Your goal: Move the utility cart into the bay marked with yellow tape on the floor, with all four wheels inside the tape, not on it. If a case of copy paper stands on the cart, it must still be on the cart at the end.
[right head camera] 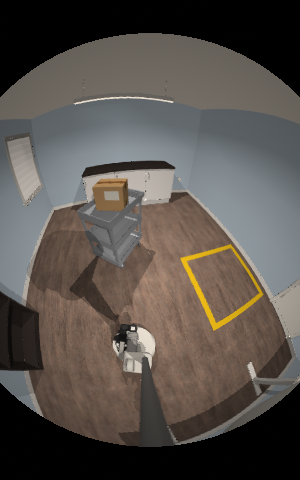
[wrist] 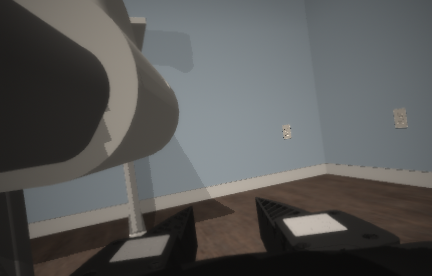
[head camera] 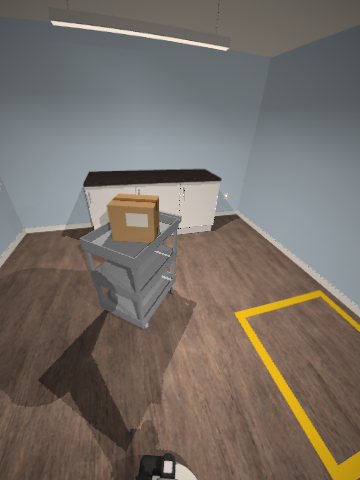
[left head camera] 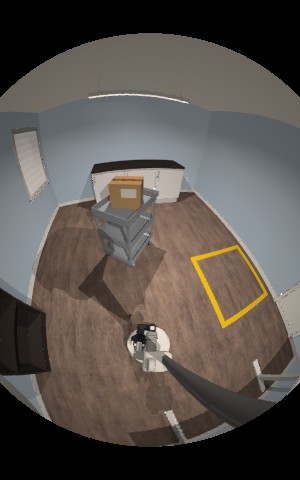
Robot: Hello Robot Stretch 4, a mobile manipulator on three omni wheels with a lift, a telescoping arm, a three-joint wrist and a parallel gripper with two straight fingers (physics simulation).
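Places are measured from the robot's base along level axes (x back, y right, z up), in metres.
Pixels of known places: gripper, fingertip midpoint: (right head camera: 120,351) (wrist: 226,221) (left head camera: 138,351).
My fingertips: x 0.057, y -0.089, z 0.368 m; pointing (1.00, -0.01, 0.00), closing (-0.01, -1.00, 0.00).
Ahead of a thing's pixels: the offset from my fingertips to its top centre. "spot": to the spot under its first point.
The grey three-tier utility cart @(spot: dx -1.041, dy -0.331, dz +0.463 m) (head camera: 112,251) (left head camera: 109,214) (right head camera: 95,219) stands upright on the floor ahead, left of centre, turned at an angle. A brown case with a pale label @(dx -1.368, dy -0.253, dz +0.677 m) (head camera: 120,220) (left head camera: 117,197) (right head camera: 102,200) sits on its top tray. The yellow tape outline @(spot: dx -0.749, dy +0.887, dz -0.394 m) (head camera: 277,372) (left head camera: 210,292) (right head camera: 200,292) lies on the floor to the right, apart from the cart; its near right part is cut off in the head view. My gripper (wrist: 226,221) is open with nothing between its fingers, well away from the cart. The cart's far wheels are partly hidden.
A white cabinet with a dark top (head camera: 150,176) (left head camera: 137,166) stands behind the cart against the far wall. A dark shelf unit @(spot: dx +0.333, dy -1.165, dz -0.295 m) (left head camera: 39,345) (right head camera: 31,342) is at the left edge. White legs of furniture (left head camera: 175,426) (right head camera: 254,377) show near the lower right. A wall runs close to the tape's right side.
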